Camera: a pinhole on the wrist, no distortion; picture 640 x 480 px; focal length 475.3 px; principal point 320.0 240.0 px. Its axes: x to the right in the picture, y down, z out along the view. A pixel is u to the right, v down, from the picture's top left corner.
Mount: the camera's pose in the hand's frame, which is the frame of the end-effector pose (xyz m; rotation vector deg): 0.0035 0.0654 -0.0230 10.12 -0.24 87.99
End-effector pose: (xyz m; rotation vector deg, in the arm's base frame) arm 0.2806 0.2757 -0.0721 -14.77 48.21 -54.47
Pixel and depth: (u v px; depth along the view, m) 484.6 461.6 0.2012
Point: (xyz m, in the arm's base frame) 0.4723 0.3635 0.0295
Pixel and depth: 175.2 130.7 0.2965
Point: 0.4577 0.1215 0.0760
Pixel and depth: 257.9 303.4 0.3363
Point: 0.4947 0.2233 0.1453
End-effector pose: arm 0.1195 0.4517 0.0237 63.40 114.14 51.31
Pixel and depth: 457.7 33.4 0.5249
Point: 0.4580 0.8862 -0.1804
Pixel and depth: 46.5 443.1 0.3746
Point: 0.3676 0.3479 -0.2831
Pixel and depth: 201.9 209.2 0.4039
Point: 0.3506 0.5659 -0.2515
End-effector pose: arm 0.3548 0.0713 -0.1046 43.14 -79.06 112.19
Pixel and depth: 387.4 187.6 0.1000
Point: 0.2945 -0.0146 -0.1035
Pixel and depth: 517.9 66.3 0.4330
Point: 0.1129 -0.3312 0.0606
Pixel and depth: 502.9 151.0 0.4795
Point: 0.1584 -0.3929 0.0292
